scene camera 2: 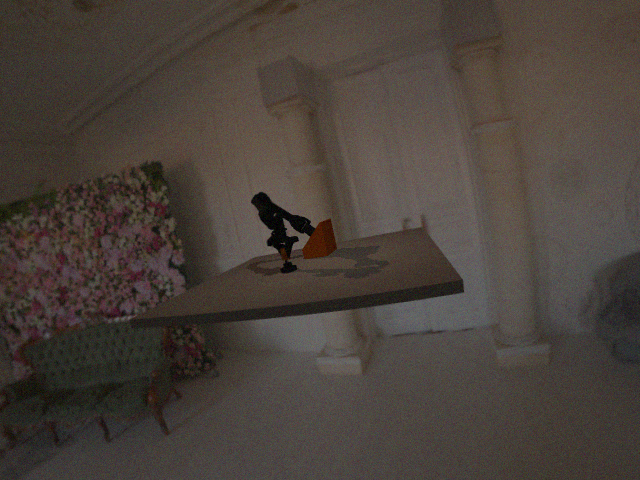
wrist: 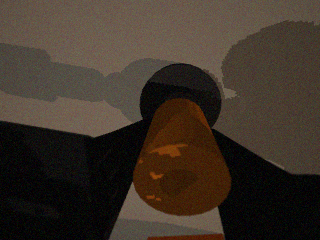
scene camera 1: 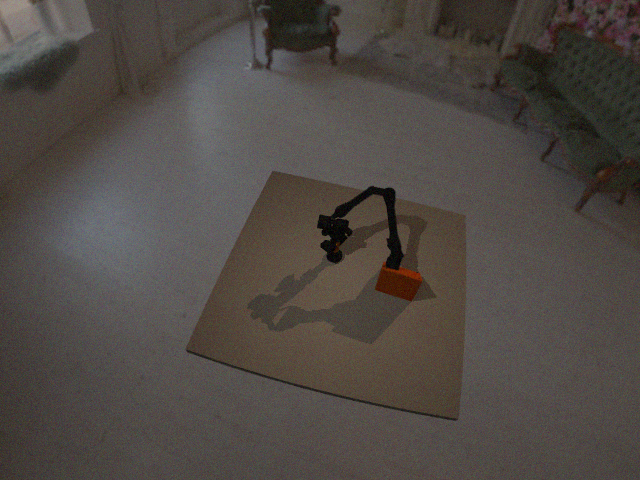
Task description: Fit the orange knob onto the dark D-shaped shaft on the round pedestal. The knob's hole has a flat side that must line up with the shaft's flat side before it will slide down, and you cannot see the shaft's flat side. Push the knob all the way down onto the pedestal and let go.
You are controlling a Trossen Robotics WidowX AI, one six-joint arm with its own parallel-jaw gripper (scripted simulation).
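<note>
Looking at the pictures, I see an orange knob and a round pedestal, and my gripper is there as well.
</note>
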